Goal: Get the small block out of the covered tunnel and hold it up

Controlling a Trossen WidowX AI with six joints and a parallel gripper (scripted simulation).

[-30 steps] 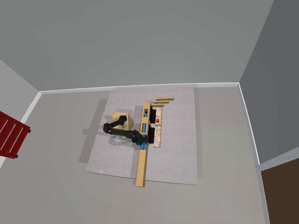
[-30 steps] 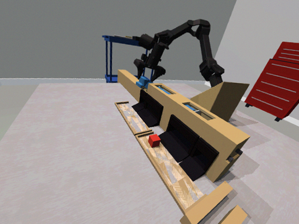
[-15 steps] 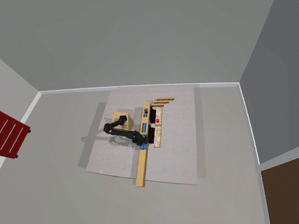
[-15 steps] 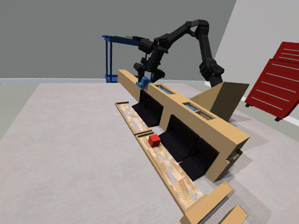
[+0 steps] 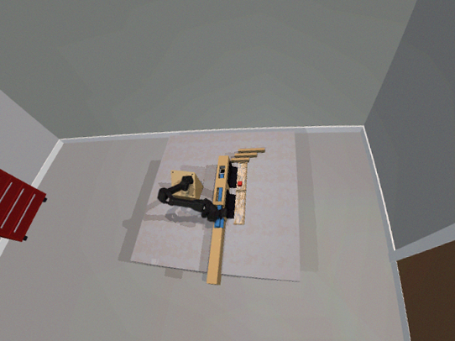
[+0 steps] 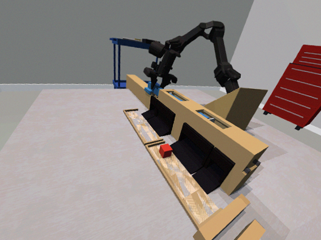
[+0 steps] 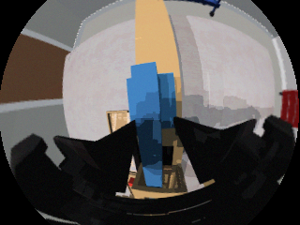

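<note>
My gripper tip is 80 mm to the right of the tan covered tunnel, 50 mm above it and 20 mm short of it.
</note>
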